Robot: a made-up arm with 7 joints. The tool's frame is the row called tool.
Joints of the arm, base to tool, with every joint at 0 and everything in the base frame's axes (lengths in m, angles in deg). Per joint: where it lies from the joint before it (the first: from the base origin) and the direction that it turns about. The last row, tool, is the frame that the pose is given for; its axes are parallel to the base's.
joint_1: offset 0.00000 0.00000 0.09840 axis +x
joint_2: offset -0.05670 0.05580 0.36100 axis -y
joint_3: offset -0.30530 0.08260 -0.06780 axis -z
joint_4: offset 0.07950 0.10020 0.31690 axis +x
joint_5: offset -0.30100 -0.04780 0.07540 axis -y
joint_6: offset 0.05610 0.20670 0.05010 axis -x
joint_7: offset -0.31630 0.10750 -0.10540 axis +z
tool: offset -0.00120 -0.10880 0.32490
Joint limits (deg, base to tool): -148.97..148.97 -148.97..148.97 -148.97..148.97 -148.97..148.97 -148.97..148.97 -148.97..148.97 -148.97..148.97
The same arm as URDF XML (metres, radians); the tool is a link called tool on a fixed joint. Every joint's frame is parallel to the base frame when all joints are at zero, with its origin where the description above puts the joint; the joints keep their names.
<robot name="arm">
  <joint name="joint_1" type="revolute">
    <parent link="base"/>
    <child link="link1"/>
    <origin xyz="0.0000 0.0000 0.0984" rpy="0.0000 0.0000 0.0000"/>
    <axis xyz="1 0 0"/>
    <limit lower="-2.6000" upper="2.6000"/>
  </joint>
  <joint name="joint_2" type="revolute">
    <parent link="link1"/>
    <child link="link2"/>
    <origin xyz="-0.0567 0.0558 0.3610" rpy="0.0000 0.0000 0.0000"/>
    <axis xyz="0 -1 0"/>
    <limit lower="-2.6000" upper="2.6000"/>
  </joint>
  <joint name="joint_3" type="revolute">
    <parent link="link2"/>
    <child link="link3"/>
    <origin xyz="-0.3053 0.0826 -0.0678" rpy="0.0000 0.0000 0.0000"/>
    <axis xyz="0 0 -1"/>
    <limit lower="-2.6000" upper="2.6000"/>
  </joint>
  <joint name="joint_4" type="revolute">
    <parent link="link3"/>
    <child link="link4"/>
    <origin xyz="0.0795 0.1002 0.3169" rpy="0.0000 0.0000 0.0000"/>
    <axis xyz="1 0 0"/>
    <limit lower="-2.6000" upper="2.6000"/>
  </joint>
  <joint name="joint_5" type="revolute">
    <parent link="link4"/>
    <child link="link5"/>
    <origin xyz="-0.3010 -0.0478 0.0754" rpy="0.0000 0.0000 0.0000"/>
    <axis xyz="0 -1 0"/>
    <limit lower="-2.6000" upper="2.6000"/>
  </joint>
  <joint name="joint_6" type="revolute">
    <parent link="link5"/>
    <child link="link6"/>
    <origin xyz="0.0561 0.2067 0.0501" rpy="0.0000 0.0000 0.0000"/>
    <axis xyz="-1 0 0"/>
    <limit lower="-2.6000" upper="2.6000"/>
  </joint>
  <joint name="joint_7" type="revolute">
    <parent link="link6"/>
    <child link="link7"/>
    <origin xyz="-0.3163 0.1075 -0.1054" rpy="0.0000 0.0000 0.0000"/>
    <axis xyz="0 0 1"/>
    <limit lower="-2.6000" upper="2.6000"/>
  </joint>
  <joint name="tool_joint" type="fixed">
    <parent link="link7"/>
    <child link="tool"/>
    <origin xyz="-0.0012 -0.1088 0.3249" rpy="0.0000 0.0000 0.0000"/>
  </joint>
  <link name="base"/>
  <link name="link1"/>
  <link name="link2"/>
  <link name="link3"/>
  <link name="link4"/>
  <link name="link5"/>
  <link name="link6"/>
  <link name="link7"/>
  <link name="tool"/>
</robot>

